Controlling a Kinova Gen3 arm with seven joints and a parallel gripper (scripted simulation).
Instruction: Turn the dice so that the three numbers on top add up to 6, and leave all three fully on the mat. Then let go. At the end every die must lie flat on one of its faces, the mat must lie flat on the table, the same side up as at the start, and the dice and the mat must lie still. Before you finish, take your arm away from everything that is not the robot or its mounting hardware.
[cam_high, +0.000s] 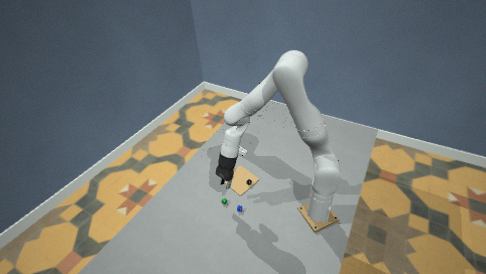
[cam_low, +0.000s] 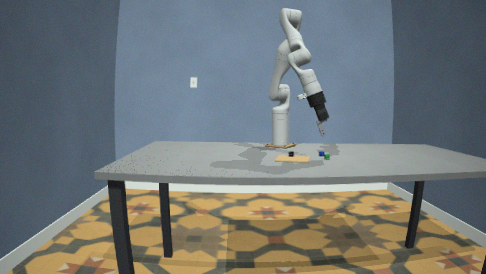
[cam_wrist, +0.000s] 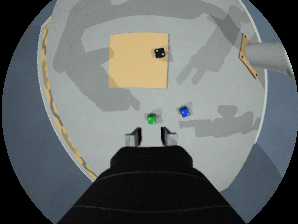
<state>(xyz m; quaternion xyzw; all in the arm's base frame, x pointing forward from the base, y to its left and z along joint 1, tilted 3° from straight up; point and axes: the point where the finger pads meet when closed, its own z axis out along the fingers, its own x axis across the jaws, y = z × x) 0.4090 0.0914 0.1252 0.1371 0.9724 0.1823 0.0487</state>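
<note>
My hand is 11 cm above the green die and 3 cm to the right of it. The rest, counted from my hand: black die 12 cm to the right, 11 cm below, 6 cm behind; then blue die 11 cm below, 8 cm behind, 3 cm to the left; then tan mat 13 cm to the right, 12 cm below, 1 cm behind.
</note>
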